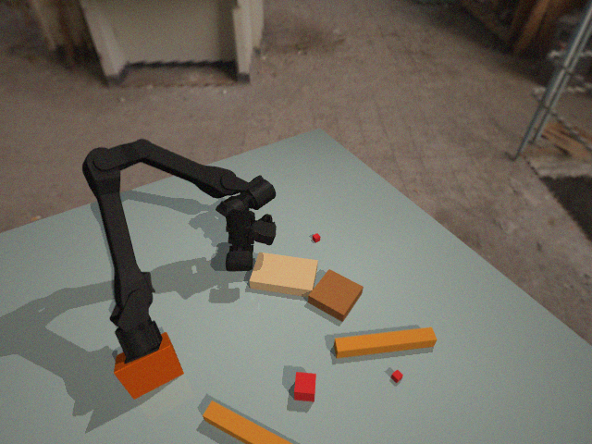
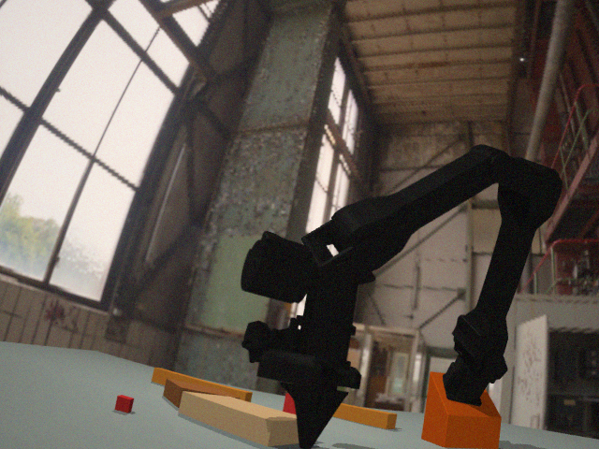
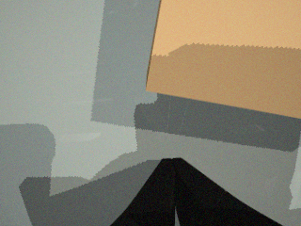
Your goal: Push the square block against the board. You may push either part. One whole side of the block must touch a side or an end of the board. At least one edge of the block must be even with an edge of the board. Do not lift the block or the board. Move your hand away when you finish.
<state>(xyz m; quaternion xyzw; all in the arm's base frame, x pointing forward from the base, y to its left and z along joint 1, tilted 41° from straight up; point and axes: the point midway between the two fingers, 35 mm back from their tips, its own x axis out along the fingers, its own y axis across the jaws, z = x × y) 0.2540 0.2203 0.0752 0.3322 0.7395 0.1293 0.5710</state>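
The tan board lies 80 mm ahead of my gripper tip, 90 mm to the right of it and 10 mm above it. From my gripper tip the other things lie so: brown square block: 170 mm ahead, 200 mm to the right, 10 mm above.
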